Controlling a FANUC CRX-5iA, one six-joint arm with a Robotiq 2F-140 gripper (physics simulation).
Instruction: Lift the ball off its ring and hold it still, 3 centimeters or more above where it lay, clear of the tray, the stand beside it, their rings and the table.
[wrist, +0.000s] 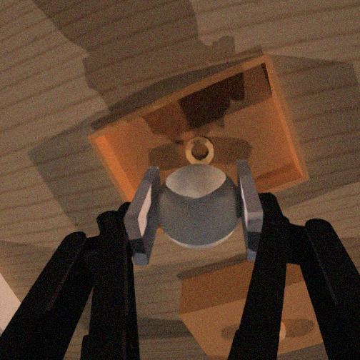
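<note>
A grey-white ball (199, 207) is between the two finger pads of my gripper (198, 182), which is shut on it, a pad against each side. The ball is held above the orange tray (285, 117) and apart from its ring. The small pale ring (188, 151) lies on the tray floor, bare, just above the ball in the view. The exact height of the ball over the tray cannot be read from this view. The near part of the tray is hidden behind the ball and fingers.
An orange block-like stand (215, 320) is at the lower right, partly behind the right finger. A pale ring (283, 331) on it is mostly hidden by that finger. The wooden table (45, 90) surrounds both, with shadows across it. A pale surface shows at the lower left edge.
</note>
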